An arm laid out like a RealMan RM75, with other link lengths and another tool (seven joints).
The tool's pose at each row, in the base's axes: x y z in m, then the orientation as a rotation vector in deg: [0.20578, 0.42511, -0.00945, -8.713, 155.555, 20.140]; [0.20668, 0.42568, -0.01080, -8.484, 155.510, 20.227]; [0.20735, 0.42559, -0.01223, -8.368, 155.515, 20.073]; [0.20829, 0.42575, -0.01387, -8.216, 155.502, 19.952]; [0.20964, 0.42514, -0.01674, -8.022, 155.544, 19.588]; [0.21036, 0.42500, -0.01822, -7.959, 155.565, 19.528]
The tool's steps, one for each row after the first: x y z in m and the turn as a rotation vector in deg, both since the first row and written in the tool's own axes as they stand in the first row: [-0.00032, 0.00011, 0.00169, -0.030, -0.069, 0.164]; [-0.00035, -0.00040, 0.00318, 0.095, -0.091, 0.221]; [-0.00057, -0.00076, 0.00503, 0.201, -0.133, 0.305]; [-0.00063, -0.00219, 0.00793, 0.486, -0.142, 0.388]; [-0.00069, -0.00277, 0.00947, 0.538, -0.134, 0.425]
